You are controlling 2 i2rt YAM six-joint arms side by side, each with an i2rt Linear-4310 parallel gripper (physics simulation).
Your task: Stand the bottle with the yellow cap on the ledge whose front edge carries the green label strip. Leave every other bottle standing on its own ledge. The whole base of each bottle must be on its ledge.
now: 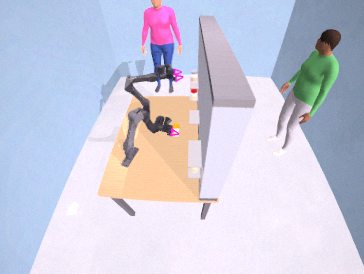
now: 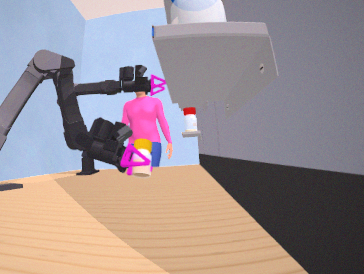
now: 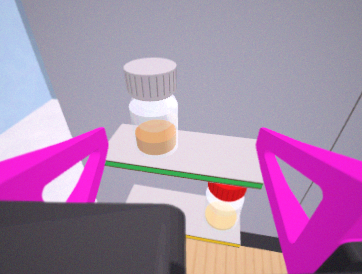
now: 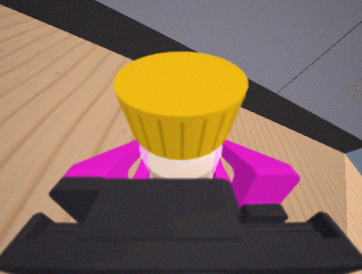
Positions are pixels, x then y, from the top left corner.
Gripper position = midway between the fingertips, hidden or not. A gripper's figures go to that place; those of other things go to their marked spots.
Labels:
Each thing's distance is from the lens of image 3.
my left gripper (image 3: 182, 136): 0.13 m
red-capped bottle (image 3: 223, 203): 0.31 m
grey-capped bottle (image 3: 151, 82): 0.21 m
grey wall panel (image 3: 236, 74): 0.26 m
The marked spots on the grey wall panel and the red-capped bottle are 0.17 m apart.

